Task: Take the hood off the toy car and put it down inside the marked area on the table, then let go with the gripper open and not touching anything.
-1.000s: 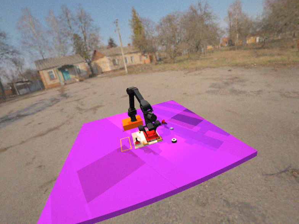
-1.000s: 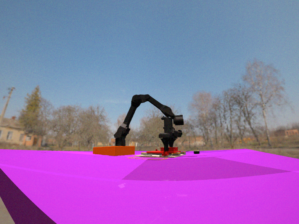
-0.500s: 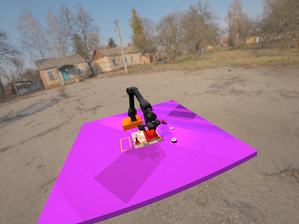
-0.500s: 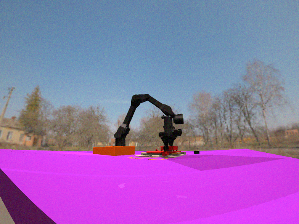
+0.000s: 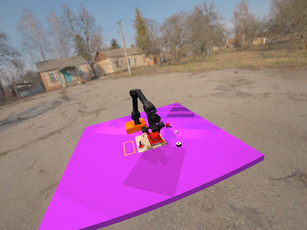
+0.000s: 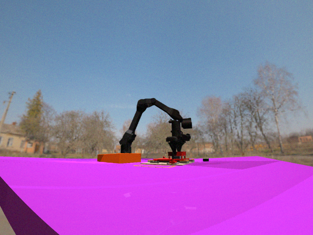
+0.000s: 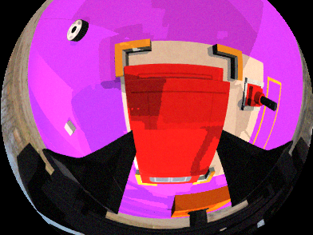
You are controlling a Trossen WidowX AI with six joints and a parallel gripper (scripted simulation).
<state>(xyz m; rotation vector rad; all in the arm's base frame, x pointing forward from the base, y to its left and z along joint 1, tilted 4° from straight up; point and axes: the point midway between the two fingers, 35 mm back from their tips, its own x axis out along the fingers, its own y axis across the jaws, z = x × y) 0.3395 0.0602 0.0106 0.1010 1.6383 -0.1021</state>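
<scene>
Now: gripper tip 40 mm above the white baseplate, 30 mm to the left of it and 30 mm past it. The rest, counted from my gripper tip: white wheel (160 mm ahead, 130 mm to the left, 40 mm below); then red hood (10 mm above); then white piece (200 mm to the left, 50 mm below, 10 mm behind).
</scene>
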